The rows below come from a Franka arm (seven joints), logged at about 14 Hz.
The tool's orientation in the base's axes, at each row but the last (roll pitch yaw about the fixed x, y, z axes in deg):
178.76, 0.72, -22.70
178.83, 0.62, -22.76
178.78, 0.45, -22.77
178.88, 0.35, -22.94
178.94, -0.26, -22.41
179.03, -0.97, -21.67
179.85, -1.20, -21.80
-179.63, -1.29, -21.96
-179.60, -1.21, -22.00
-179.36, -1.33, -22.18
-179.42, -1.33, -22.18
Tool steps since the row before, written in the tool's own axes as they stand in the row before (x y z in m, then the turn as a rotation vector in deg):
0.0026, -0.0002, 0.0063, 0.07, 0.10, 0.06
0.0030, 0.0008, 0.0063, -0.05, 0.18, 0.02
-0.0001, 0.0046, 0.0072, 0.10, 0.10, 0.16
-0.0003, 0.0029, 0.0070, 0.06, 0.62, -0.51
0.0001, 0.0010, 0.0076, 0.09, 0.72, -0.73
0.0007, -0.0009, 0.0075, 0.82, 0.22, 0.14
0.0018, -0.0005, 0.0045, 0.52, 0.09, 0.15
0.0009, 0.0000, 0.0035, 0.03, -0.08, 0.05
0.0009, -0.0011, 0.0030, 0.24, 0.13, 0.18
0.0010, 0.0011, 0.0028, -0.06, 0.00, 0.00
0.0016, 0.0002, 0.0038, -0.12, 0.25, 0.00
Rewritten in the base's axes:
0.0023, -0.0009, -0.0063, 0.02, -0.12, -0.06
0.0023, -0.0020, -0.0063, -0.12, -0.15, -0.02
-0.0020, -0.0043, -0.0071, 0.05, -0.13, -0.16
-0.0015, -0.0027, -0.0069, -0.18, -0.59, 0.52
-0.0003, -0.0011, -0.0076, -0.19, -0.69, 0.74
0.0011, 0.0004, -0.0075, 0.68, -0.51, -0.12
0.0019, -0.0003, -0.0045, 0.45, -0.28, -0.14
0.0009, -0.0003, -0.0035, 0.06, 0.06, -0.05
0.0013, 0.0007, -0.0030, 0.18, -0.21, -0.18
0.0006, -0.0014, -0.0028, -0.06, 0.02, 0.00
0.0015, -0.0008, -0.0038, -0.21, -0.19, -0.01

